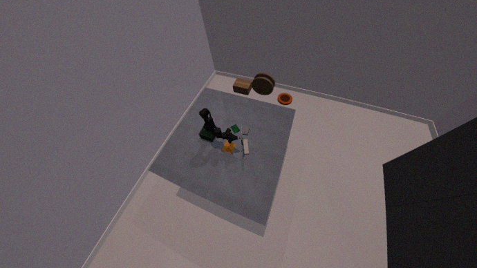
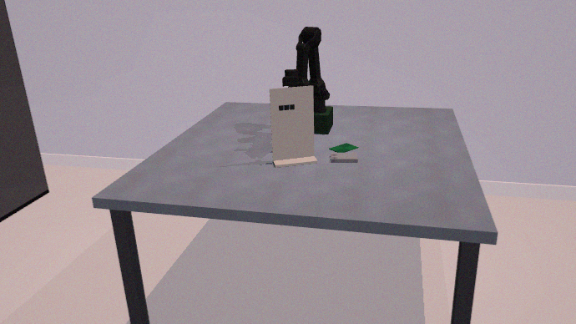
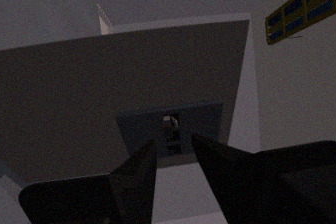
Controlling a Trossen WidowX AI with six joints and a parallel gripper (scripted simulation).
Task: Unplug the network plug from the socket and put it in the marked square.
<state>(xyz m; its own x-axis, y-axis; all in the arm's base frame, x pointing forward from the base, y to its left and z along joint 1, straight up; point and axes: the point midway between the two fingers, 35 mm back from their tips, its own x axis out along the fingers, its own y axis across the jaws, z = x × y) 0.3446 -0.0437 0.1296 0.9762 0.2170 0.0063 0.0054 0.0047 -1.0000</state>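
Now: gripper tip 30 mm short of the network plug and 10 mm to the right of it. Also, from my gripper tip: orange marked square 110 mm behind, 40 mm to the right, 220 mm below; then grey upright panel 50 mm ahead, 10 mm to the left, 90 mm below; then small grey block 20 mm behind, 210 mm to the left, 210 mm below.
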